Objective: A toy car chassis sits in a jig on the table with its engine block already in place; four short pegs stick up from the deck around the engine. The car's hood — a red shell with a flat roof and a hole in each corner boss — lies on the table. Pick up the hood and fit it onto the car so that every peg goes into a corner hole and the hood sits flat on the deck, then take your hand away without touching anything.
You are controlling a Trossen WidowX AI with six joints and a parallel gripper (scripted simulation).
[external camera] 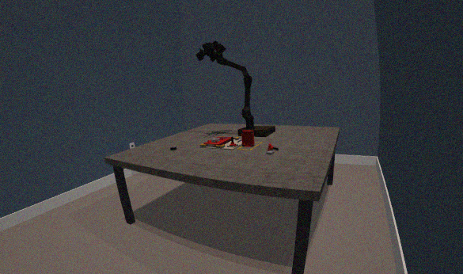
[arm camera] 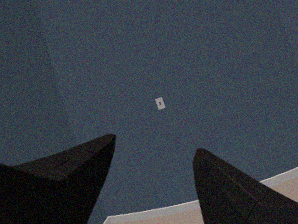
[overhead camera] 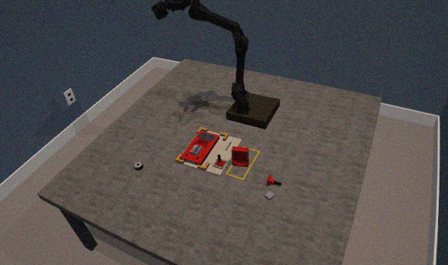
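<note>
The red hood is 8 cm ahead of my gripper tip, 34 cm to the left of it and 62 cm below it. Also, from my gripper tip: grey ring: 28 cm ahead, 9 cm to the right, 66 cm below.
</note>
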